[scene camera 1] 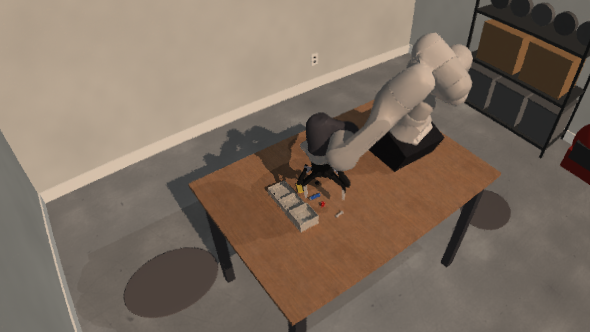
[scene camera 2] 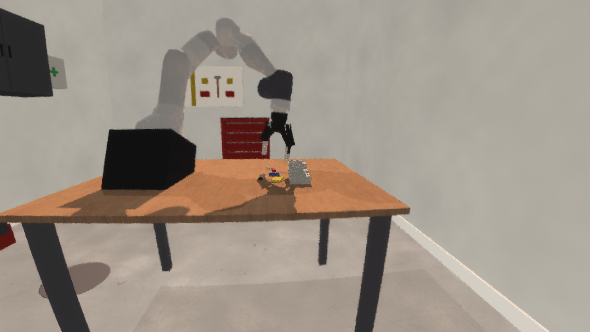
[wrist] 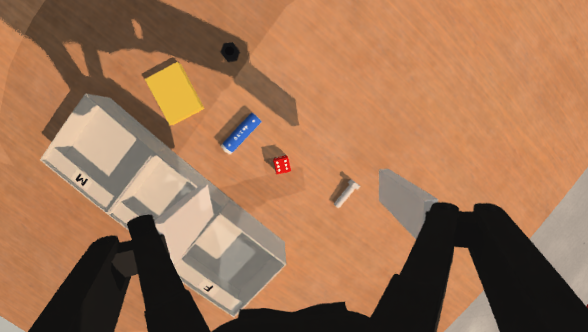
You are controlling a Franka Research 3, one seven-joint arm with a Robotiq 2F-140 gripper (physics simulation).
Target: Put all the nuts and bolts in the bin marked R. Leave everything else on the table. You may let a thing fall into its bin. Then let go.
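Note:
A silver bolt (wrist: 346, 194) (scene camera 1: 339, 213) lies on the table, between the fingers' sides in the wrist view but well below them, nearer the right finger. A black hex nut (wrist: 230, 51) (scene camera 1: 317, 183) (scene camera 2: 260, 178) lies beyond the yellow block, at the top of the wrist view. The row of three bins stands at the left in the wrist view; the end bins read M and F. The middle bin (wrist: 160, 182) (scene camera 1: 290, 201) has its label hidden behind the left finger. My gripper (wrist: 294, 193) (scene camera 1: 325, 194) (scene camera 2: 276, 152) is open and empty above the table.
A yellow block (wrist: 174, 93) (scene camera 1: 300, 189), a blue battery (wrist: 242, 133) (scene camera 1: 314, 196) and a red die (wrist: 282, 165) (scene camera 1: 322, 204) lie beside the bins. The left finger overhangs the bin row. The black robot base (scene camera 2: 140, 160) stands on the table.

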